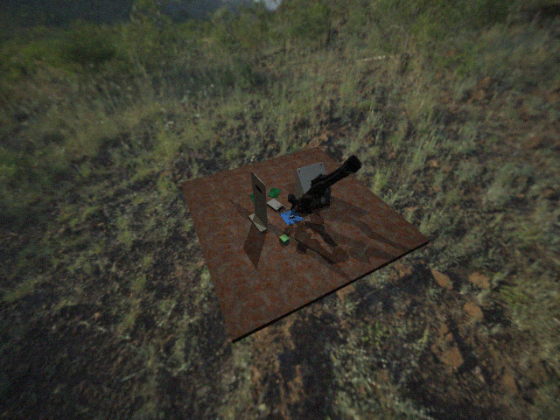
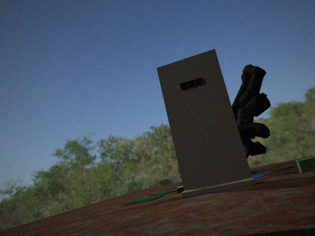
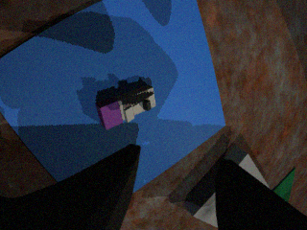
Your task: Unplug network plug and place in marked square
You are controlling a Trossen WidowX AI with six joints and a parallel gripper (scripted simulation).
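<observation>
Now: the network plug 5 cm below my gripper tip. Round my gripper tip: small green cube 16 cm ahead, 15 cm to the left, 4 cm below; then blue marked square 1 cm ahead, 5 cm below; then flat grey piece 4 cm ahead, 16 cm to the right, 5 cm below.
</observation>
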